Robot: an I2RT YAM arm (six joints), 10 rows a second.
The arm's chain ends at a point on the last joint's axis. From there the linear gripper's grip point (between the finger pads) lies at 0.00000 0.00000 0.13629 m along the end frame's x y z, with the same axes.
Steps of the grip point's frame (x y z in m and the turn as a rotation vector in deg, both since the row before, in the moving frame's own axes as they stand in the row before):
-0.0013, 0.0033, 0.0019, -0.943, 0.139, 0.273
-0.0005, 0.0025, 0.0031, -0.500, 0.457, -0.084
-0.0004, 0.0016, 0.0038, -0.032, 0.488, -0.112
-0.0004, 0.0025, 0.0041, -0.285, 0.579, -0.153
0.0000, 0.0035, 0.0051, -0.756, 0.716, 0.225
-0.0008, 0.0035, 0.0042, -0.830, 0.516, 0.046
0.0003, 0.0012, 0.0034, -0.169, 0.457, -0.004
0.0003, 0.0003, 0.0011, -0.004, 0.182, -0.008
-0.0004, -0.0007, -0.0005, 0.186, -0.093, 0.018
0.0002, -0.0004, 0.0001, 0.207, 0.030, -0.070
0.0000, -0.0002, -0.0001, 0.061, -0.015, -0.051
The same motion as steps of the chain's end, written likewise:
-0.0016, 0.0011, 0.0019, -0.943, 0.139, 0.273
-0.0016, 0.0013, 0.0031, -0.500, 0.457, -0.084
-0.0016, 0.0015, 0.0038, -0.032, 0.488, -0.112
-0.0018, 0.0018, 0.0041, -0.285, 0.579, -0.153
-0.0017, 0.0017, 0.0051, -0.756, 0.716, 0.225
-0.0020, 0.0015, 0.0042, -0.830, 0.516, 0.046
-0.0008, 0.0008, 0.0034, -0.169, 0.457, -0.004
-0.0001, 0.0003, 0.0011, -0.004, 0.182, -0.008
-0.0002, -0.0003, -0.0005, 0.186, -0.093, 0.018
0.0001, 0.0001, 0.0001, 0.207, 0.030, -0.070
0.0000, -0.0001, -0.0001, 0.061, -0.015, -0.051

